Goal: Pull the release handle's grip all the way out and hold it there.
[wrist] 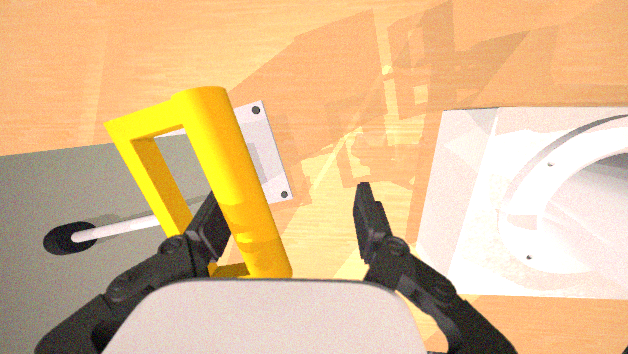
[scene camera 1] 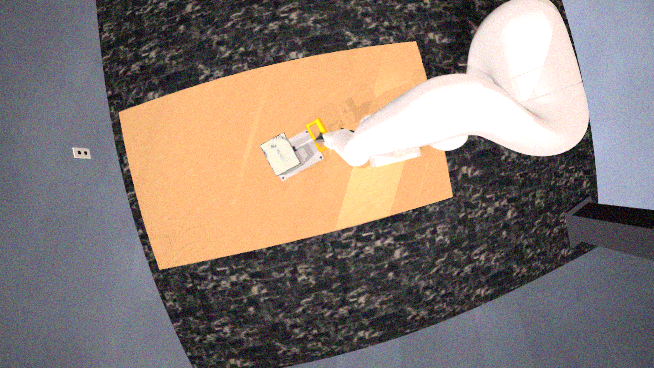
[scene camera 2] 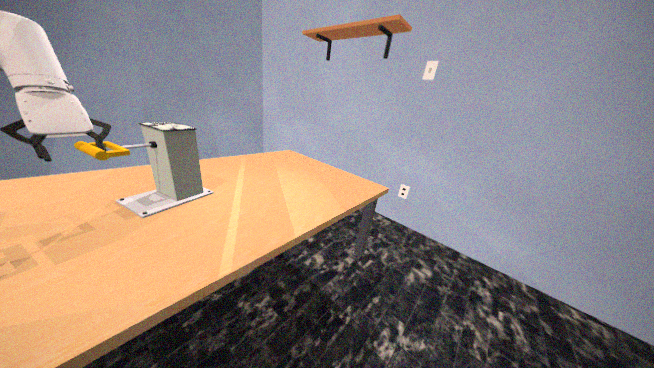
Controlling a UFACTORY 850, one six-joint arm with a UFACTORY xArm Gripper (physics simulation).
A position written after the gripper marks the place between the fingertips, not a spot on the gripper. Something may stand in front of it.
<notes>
In view: the gripper (scene camera 2: 77,157) and a base plate (wrist: 252,118).
The gripper is seen too in the wrist view (wrist: 294,196).
</notes>
